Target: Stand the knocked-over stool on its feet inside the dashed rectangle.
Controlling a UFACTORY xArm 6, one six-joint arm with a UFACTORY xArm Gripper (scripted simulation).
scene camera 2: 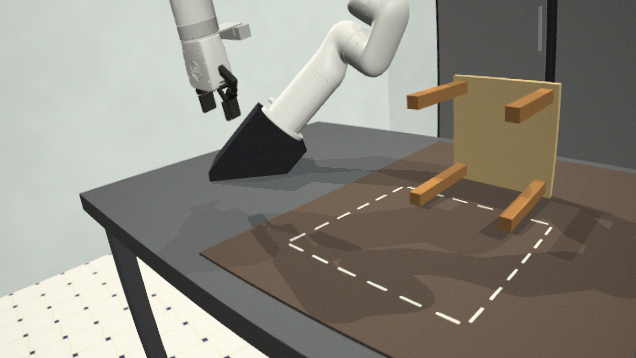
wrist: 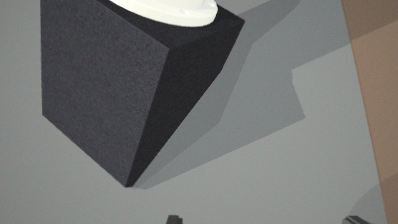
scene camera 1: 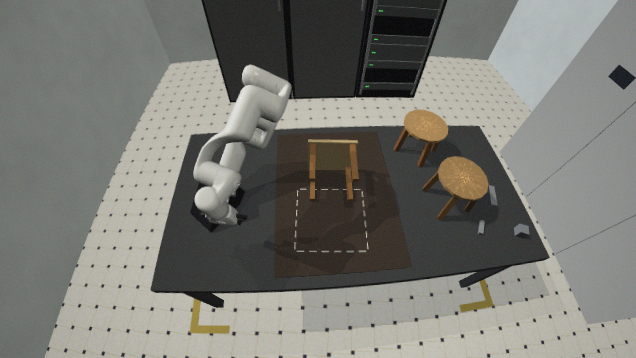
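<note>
You can see the gripper [scene camera 2: 221,114] here. There's a stool too, and that's the stool [scene camera 2: 487,148] [scene camera 1: 323,154], but it's out of frame in the wrist view.
</note>
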